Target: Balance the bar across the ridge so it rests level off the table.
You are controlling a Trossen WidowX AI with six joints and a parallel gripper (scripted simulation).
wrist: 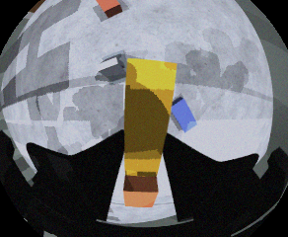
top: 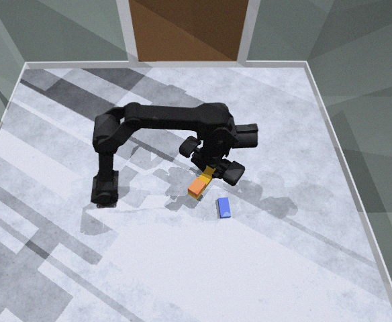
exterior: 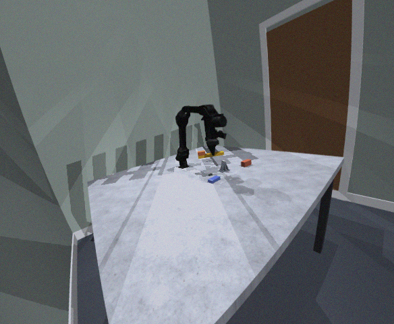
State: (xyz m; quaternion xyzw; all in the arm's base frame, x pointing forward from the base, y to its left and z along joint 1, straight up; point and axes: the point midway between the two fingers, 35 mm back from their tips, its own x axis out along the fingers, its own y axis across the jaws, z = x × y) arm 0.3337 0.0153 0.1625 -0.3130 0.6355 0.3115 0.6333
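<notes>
Now: the bar 2 cm behind my gripper tip, 3 cm to the right of it and 1 cm above it. Round my gripper tip: red-brown block (6 cm ahead, 23 cm to the left, 11 cm below); blue block (6 cm ahead, 6 cm to the right, 12 cm below).
</notes>
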